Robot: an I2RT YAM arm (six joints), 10 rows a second.
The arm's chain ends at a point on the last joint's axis. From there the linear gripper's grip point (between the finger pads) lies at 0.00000 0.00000 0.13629 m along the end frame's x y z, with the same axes.
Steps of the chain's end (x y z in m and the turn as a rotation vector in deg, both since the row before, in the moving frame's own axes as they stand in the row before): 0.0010 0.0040 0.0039 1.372 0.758 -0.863; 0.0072 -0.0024 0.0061 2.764 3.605 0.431; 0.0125 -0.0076 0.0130 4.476 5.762 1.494; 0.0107 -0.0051 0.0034 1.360 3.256 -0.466; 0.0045 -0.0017 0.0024 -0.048 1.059 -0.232; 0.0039 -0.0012 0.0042 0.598 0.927 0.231; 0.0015 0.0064 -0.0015 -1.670 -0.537 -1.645
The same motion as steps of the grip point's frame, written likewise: 0.0028 0.0007 0.0038 1.372 0.758 -0.863; 0.0158 -0.0089 0.0057 2.764 3.605 0.431; 0.0263 -0.0180 0.0119 4.476 5.762 1.494; 0.0184 -0.0084 0.0031 1.360 3.256 -0.466; 0.0070 -0.0016 0.0024 -0.048 1.059 -0.232; 0.0061 -0.0026 0.0042 0.598 0.927 0.231; 0.0003 0.0104 -0.0016 -1.670 -0.537 -1.645
